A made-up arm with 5 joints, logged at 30 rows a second.
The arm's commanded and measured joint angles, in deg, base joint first. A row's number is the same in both.
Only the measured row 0 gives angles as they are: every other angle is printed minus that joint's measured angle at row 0.
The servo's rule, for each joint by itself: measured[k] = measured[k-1] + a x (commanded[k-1-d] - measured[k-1]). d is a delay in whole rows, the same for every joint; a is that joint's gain. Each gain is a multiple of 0.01, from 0.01 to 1. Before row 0 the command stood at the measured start. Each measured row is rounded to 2 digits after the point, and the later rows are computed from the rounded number. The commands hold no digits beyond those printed.
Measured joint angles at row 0:
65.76, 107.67, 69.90, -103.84, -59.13
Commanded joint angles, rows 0 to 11:
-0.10, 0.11, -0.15, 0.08, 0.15
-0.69, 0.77, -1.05, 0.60, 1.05
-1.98, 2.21, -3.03, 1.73, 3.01
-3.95, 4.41, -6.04, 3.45, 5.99
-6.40, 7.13, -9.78, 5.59, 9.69
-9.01, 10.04, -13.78, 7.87, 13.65
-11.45, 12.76, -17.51, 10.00, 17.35
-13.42, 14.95, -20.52, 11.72, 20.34
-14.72, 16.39, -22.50, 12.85, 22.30
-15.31, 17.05, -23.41, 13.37, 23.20
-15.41, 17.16, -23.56, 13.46, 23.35
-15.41, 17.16, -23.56, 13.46, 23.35
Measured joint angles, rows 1 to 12:
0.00, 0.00, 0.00, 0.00, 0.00
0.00, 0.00, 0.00, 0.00, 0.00
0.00, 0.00, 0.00, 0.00, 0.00
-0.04, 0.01, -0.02, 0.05, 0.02
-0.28, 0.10, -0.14, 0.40, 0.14
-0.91, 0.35, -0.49, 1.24, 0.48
-2.03, 0.84, -1.16, 2.63, 1.14
-3.65, 1.59, -2.19, 4.49, 2.17
-5.63, 2.60, -3.58, 6.62, 3.55
-7.78, 3.82, -5.25, 8.75, 5.21
-9.87, 5.16, -7.08, 10.62, 7.03
-11.66, 6.51, -8.93, 12.02, 8.86
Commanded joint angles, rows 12 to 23:
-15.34, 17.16, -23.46, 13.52, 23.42
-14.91, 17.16, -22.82, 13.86, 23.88
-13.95, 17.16, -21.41, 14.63, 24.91
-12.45, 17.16, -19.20, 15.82, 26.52
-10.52, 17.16, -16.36, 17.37, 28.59
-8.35, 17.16, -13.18, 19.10, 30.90
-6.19, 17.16, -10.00, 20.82, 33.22
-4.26, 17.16, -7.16, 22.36, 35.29
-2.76, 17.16, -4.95, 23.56, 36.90
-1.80, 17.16, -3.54, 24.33, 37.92
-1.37, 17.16, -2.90, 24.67, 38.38
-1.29, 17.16, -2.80, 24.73, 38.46
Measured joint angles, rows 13 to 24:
-13.01, 7.77, -10.67, 12.87, 10.58
-13.90, 8.90, -12.22, 13.24, 12.11
-14.46, 9.89, -13.58, 13.38, 13.46
-14.79, 10.76, -14.77, 13.47, 14.66
-14.83, 11.53, -15.74, 13.72, 15.77
-14.50, 12.21, -16.42, 14.29, 16.87
-13.74, 12.80, -16.75, 15.25, 18.03
-12.55, 13.32, -16.70, 16.59, 19.30
-11.00, 13.78, -16.28, 18.17, 20.69
-9.22, 14.19, -15.53, 19.84, 22.19
-7.38, 14.55, -14.53, 21.43, 23.76
-5.67, 14.86, -13.38, 22.77, 25.34

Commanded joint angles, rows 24 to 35:
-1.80, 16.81, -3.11, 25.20, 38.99
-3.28, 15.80, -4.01, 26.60, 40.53
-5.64, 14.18, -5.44, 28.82, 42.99
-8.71, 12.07, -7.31, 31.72, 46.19
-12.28, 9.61, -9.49, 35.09, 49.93
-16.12, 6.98, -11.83, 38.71, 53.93
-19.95, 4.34, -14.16, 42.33, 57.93
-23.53, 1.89, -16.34, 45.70, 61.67
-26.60, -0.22, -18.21, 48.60, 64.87
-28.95, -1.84, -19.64, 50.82, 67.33
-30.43, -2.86, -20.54, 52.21, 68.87
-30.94, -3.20, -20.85, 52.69, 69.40
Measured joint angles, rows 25 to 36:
-4.24, 15.14, -12.20, 23.75, 26.85
-3.18, 15.38, -11.08, 24.33, 28.23
-2.48, 15.59, -10.09, 24.58, 29.46
-2.23, 15.74, -9.25, 24.97, 30.60
-2.62, 15.75, -8.62, 26.00, 31.79
-3.74, 15.56, -8.24, 27.78, 33.13
-5.58, 15.14, -8.13, 30.26, 34.70
-8.06, 14.48, -8.29, 33.30, 36.53
-11.04, 13.58, -8.71, 36.71, 38.62
-14.34, 12.47, -9.36, 40.25, 40.94
-17.74, 11.20, -10.20, 43.68, 43.43
-21.02, 9.83, -11.16, 46.78, 46.00

